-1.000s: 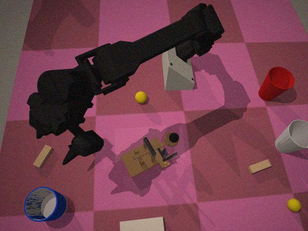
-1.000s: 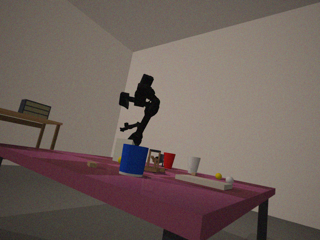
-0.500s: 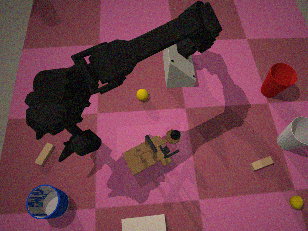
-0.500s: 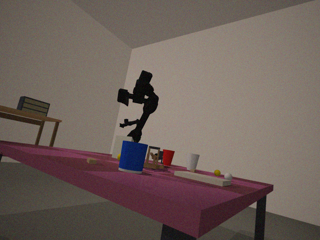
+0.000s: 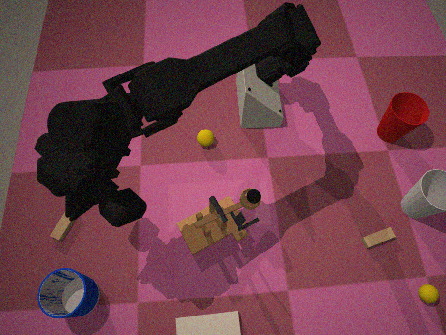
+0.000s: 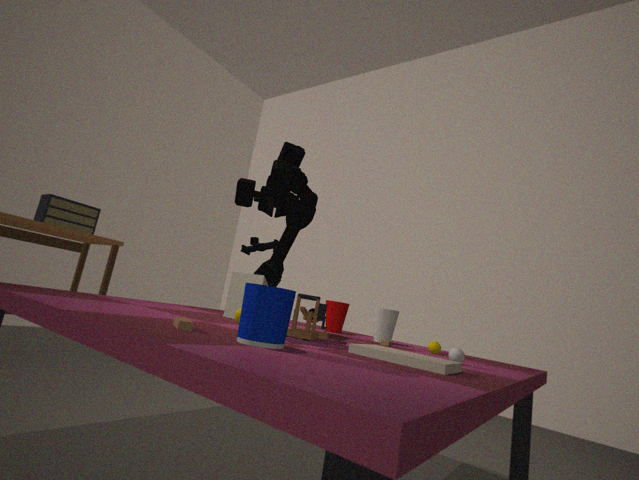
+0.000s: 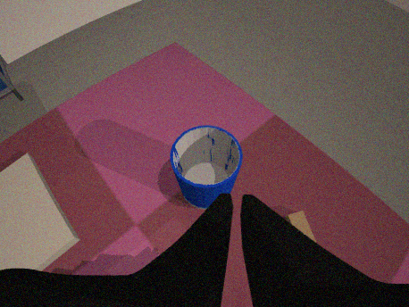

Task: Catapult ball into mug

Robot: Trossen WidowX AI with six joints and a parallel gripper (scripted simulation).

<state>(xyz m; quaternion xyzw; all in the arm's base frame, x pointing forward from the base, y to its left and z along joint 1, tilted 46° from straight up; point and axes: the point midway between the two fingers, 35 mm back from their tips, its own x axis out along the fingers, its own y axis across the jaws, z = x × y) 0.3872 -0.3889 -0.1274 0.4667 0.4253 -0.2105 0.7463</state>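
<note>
Now: the black ball 32 cm to the left of my gripper tip, 20 cm below it and 9 cm behind it. Round my gripper tip: white slab: 25 cm below, 25 cm ahead, 20 cm to the left; wooden catapult: 26 cm to the left, 20 cm below, 5 cm behind; blue mug: 23 cm below, 9 cm ahead, 7 cm to the right.
</note>
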